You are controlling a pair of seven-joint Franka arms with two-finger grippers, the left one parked.
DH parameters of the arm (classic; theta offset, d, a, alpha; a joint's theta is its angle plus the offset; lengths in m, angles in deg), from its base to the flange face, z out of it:
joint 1: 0 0.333 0 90
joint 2: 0 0 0 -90
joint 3: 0 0.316 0.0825 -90
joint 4: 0 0 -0.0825 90
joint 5: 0 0.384 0 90
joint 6: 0 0 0.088 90
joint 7: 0 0.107 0 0
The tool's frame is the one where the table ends.
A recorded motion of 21 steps. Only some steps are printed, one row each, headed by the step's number.
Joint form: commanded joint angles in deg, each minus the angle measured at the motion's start. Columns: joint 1, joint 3, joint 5, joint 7, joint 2, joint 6, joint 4.
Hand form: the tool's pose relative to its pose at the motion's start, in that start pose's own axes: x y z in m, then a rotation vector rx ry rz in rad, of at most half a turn. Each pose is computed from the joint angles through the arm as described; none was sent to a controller.
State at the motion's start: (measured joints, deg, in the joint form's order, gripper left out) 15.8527 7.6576 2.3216 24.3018 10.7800 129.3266 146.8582
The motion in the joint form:
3: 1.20 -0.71 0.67 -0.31 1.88 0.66 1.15
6: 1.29 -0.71 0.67 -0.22 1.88 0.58 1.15
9: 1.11 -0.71 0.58 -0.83 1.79 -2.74 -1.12
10: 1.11 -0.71 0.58 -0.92 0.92 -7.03 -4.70
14: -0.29 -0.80 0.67 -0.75 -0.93 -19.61 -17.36
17: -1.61 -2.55 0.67 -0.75 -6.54 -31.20 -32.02
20: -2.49 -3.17 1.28 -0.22 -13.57 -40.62 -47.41
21: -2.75 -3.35 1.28 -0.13 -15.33 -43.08 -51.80
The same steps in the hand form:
3: -0.0069 -0.0008 -0.0059 0.0163 0.0193 -0.0062
6: -0.0074 -0.0013 -0.0058 0.0156 0.0181 -0.0061
9: -0.0028 -0.0030 -0.0176 0.0078 -0.0002 -0.0163
10: 0.0050 -0.0081 -0.0327 -0.0005 -0.0267 -0.0206
14: 0.0336 -0.0126 -0.1019 -0.0007 -0.0601 -0.0013
17: 0.0746 -0.0030 -0.1601 0.0048 -0.1090 0.0392
20: 0.1123 -0.0030 -0.2113 0.0219 -0.1353 0.0646
21: 0.1211 -0.0012 -0.2274 0.0263 -0.1336 0.0707

